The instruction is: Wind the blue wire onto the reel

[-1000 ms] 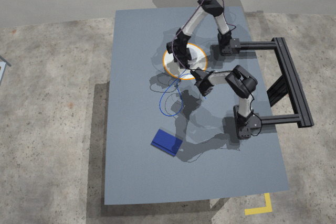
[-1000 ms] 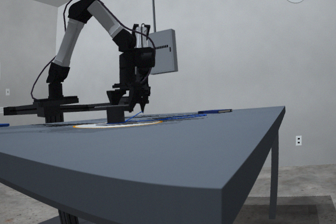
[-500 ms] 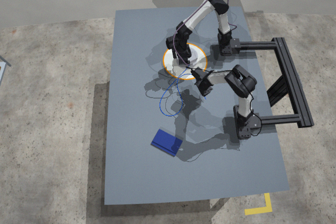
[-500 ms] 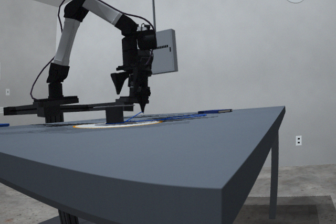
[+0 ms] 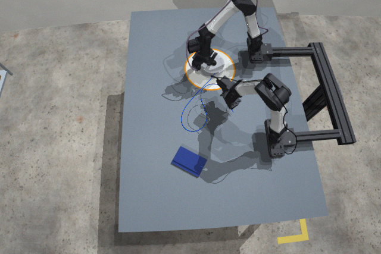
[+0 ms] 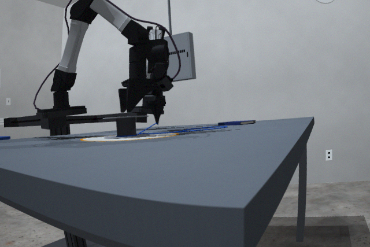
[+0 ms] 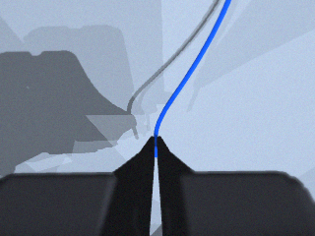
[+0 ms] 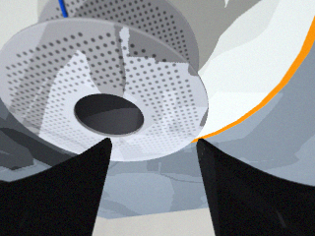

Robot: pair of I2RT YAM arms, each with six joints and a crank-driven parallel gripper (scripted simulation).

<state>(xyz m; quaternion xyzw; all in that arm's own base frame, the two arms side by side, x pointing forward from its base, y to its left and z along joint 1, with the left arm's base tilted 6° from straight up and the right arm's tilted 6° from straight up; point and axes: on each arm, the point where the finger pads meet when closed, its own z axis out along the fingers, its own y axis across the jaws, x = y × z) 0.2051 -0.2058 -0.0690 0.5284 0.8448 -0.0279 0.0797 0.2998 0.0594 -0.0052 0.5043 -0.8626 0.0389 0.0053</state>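
My right gripper is now 3 cm past the perforated reel, 3 cm to the right of it and 5 cm above it. The rest, counted from my right hand: orange painted ring (2 cm behind, 2 cm to the left, 9 cm below); then blue book (16 cm ahead, 62 cm to the left, 8 cm below).
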